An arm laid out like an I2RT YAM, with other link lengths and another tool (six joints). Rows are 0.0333 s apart.
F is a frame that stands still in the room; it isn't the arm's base.
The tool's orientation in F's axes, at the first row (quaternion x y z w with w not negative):
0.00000 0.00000 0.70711 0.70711
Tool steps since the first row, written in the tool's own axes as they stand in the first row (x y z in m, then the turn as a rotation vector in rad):
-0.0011 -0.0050 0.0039 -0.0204 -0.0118 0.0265
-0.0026 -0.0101 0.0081 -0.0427 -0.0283 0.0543
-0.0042 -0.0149 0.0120 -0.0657 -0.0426 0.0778
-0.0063 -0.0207 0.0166 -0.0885 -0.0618 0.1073
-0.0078 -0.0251 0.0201 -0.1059 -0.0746 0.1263
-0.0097 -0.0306 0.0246 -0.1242 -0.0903 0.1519
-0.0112 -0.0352 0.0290 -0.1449 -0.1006 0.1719
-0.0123 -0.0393 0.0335 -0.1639 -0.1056 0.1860
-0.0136 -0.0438 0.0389 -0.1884 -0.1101 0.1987
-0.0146 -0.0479 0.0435 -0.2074 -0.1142 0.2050
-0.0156 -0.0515 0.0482 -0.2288 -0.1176 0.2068
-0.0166 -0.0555 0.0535 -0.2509 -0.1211 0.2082
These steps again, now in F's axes. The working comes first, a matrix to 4 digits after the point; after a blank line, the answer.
The tool's axes in the first row as the columns of a matrix, in F's axes (used below as rounded here):
0.0000 -1.0000 0.0000
1.0000 0.0000 0.0000
0.0000 0.0000 1.0000

0.0050 -0.0011 0.0039 0.0118 -0.0204 0.0265
0.0101 -0.0026 0.0081 0.0283 -0.0427 0.0543
0.0149 -0.0042 0.0120 0.0426 -0.0657 0.0778
0.0207 -0.0063 0.0166 0.0618 -0.0885 0.1073
0.0251 -0.0078 0.0201 0.0746 -0.1059 0.1263
0.0306 -0.0097 0.0246 0.0903 -0.1242 0.1519
0.0352 -0.0112 0.0290 0.1006 -0.1449 0.1719
0.0393 -0.0123 0.0335 0.1056 -0.1639 0.1860
0.0438 -0.0136 0.0389 0.1101 -0.1884 0.1987
0.0479 -0.0146 0.0435 0.1142 -0.2074 0.2050
0.0515 -0.0156 0.0482 0.1176 -0.2288 0.2068
0.0555 -0.0166 0.0535 0.1211 -0.2509 0.2082

